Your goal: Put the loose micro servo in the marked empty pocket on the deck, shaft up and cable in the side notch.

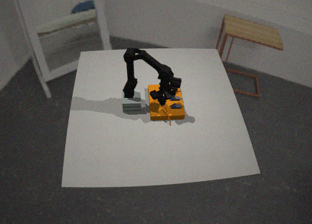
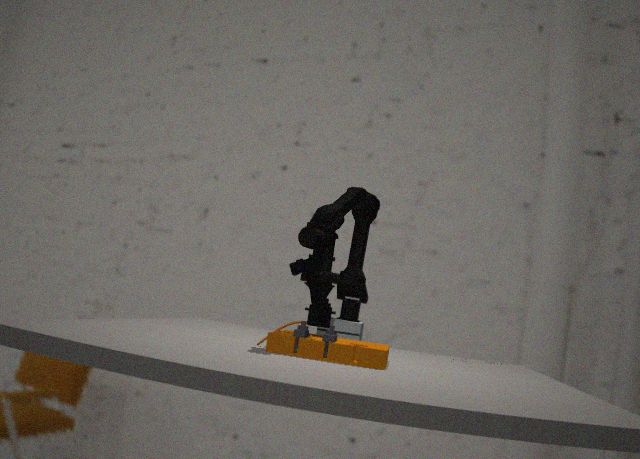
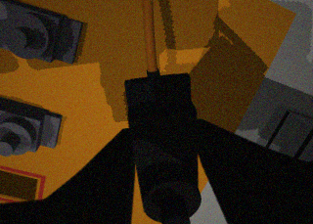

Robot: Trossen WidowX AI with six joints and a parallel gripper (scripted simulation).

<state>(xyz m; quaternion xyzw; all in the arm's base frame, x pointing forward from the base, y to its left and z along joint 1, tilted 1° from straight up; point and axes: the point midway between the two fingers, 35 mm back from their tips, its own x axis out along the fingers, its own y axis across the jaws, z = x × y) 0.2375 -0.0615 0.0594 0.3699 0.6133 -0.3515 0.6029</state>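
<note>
My gripper tip is 10 cm above the orange deck, 6 cm to the right of it and 1 cm past it.
</note>
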